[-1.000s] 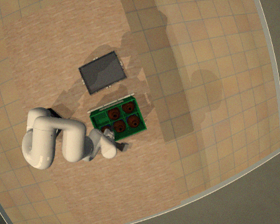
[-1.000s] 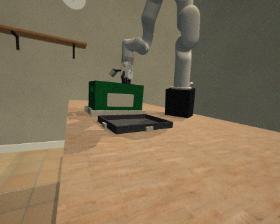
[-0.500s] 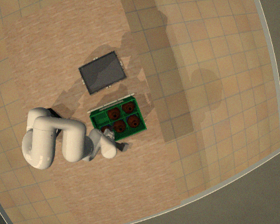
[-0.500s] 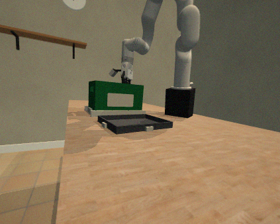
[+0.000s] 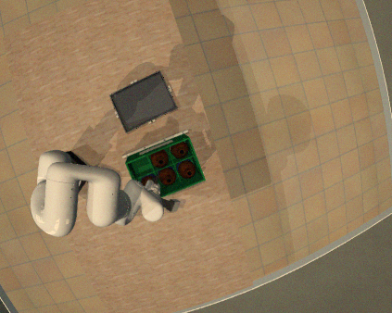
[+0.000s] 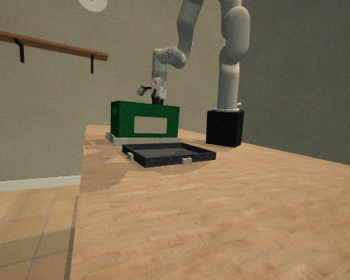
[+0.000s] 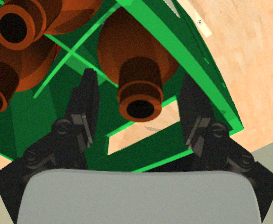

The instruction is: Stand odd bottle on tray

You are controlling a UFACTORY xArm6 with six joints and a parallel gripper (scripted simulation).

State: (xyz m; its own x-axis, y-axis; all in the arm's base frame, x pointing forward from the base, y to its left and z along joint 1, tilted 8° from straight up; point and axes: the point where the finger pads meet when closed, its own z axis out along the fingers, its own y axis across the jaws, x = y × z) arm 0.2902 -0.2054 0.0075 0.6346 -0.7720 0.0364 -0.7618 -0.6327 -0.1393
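My gripper is now 9 cm short of the brown bottle, 8 cm to the right of it and 7 cm above it. Round my hand: tray (13 cm ahead, 33 cm to the left, 15 cm below); green crate (9 cm ahead, 4 cm to the left, 7 cm below).
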